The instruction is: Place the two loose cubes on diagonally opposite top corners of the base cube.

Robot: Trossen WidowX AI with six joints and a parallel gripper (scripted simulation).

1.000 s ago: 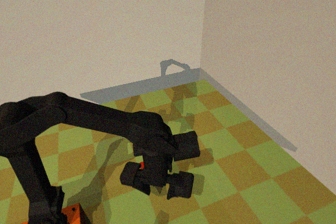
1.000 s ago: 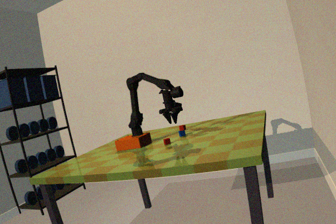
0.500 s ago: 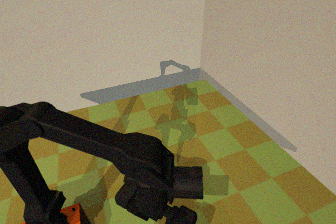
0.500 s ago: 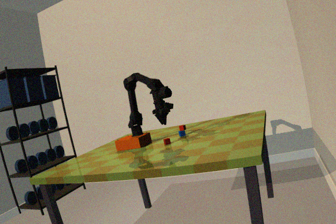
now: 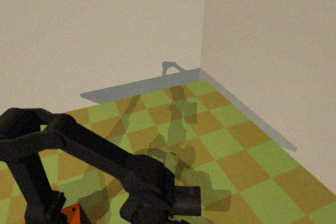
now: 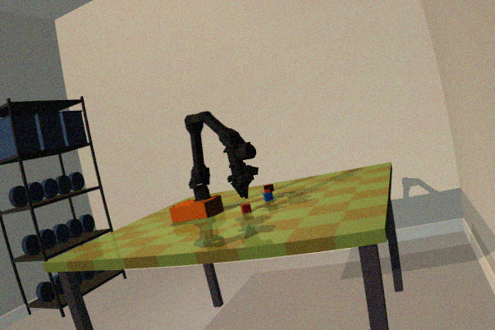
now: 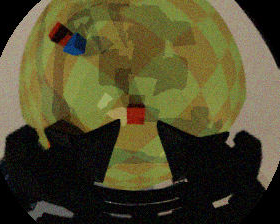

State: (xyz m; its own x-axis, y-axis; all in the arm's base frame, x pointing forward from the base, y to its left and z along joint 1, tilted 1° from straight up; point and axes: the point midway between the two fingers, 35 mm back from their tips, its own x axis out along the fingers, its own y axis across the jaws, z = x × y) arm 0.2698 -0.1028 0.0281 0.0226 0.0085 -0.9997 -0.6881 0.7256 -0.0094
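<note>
Right now my gripper tip is 21 cm to the right of the blue cube, 4 cm above it and 1 cm short of it.
</note>
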